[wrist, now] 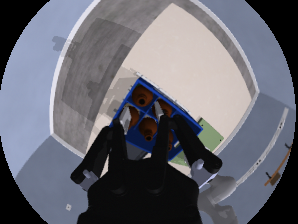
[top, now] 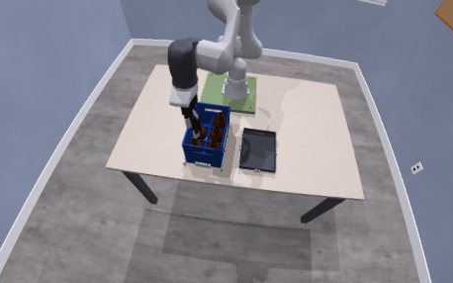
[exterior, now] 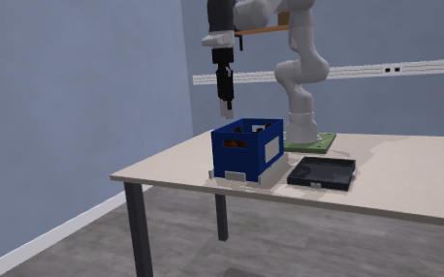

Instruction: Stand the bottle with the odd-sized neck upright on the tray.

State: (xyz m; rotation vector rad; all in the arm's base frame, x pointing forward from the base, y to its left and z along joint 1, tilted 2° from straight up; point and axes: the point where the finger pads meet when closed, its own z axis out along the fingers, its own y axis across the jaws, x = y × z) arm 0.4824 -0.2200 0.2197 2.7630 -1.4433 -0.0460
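The blue crate is 80 mm behind my hand, 60 mm to the left of it and 170 mm below it. Also, from my hand: dark tray 40 mm behind, 330 mm to the left, 240 mm below; then bottle 160 mm behind, 120 mm to the left, 160 mm below.
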